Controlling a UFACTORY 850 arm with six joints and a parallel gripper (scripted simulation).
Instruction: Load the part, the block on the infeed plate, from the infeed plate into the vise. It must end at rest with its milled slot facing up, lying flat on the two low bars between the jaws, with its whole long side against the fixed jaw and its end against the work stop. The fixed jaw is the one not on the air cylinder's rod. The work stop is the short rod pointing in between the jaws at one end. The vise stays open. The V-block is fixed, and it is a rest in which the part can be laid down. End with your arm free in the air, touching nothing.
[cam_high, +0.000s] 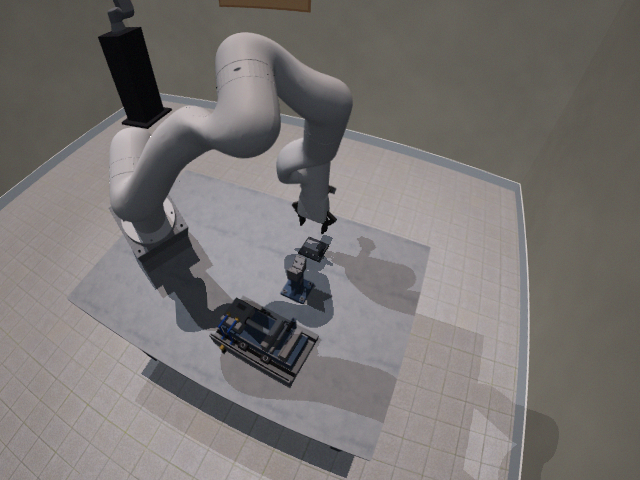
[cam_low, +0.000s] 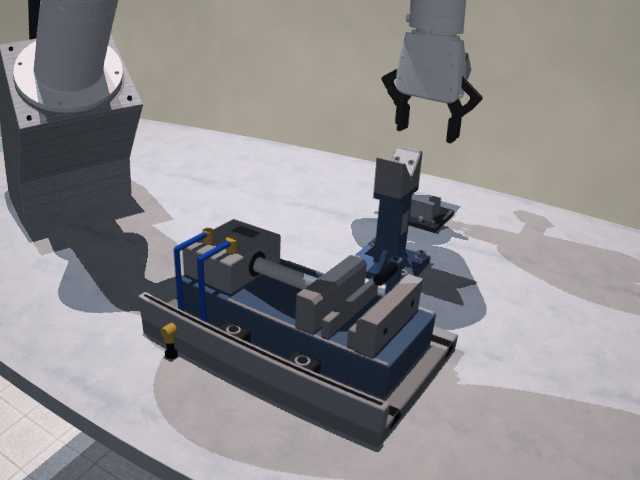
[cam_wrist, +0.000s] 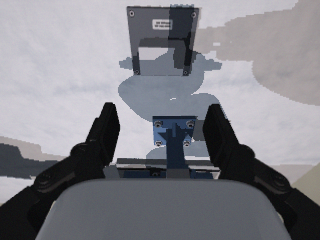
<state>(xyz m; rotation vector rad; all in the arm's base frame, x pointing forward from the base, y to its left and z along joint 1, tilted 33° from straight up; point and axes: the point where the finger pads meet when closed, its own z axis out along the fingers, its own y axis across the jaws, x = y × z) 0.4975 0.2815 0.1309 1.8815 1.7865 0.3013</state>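
The part lies 14 cm below my hand. From my hand the other things lie so: black work stop (36 cm to the right, 6 cm below, 6 cm ahead); then dark infeed plate (15 cm below, 1 cm to the left); then blue post (18 cm to the right, 10 cm below, 1 cm ahead).
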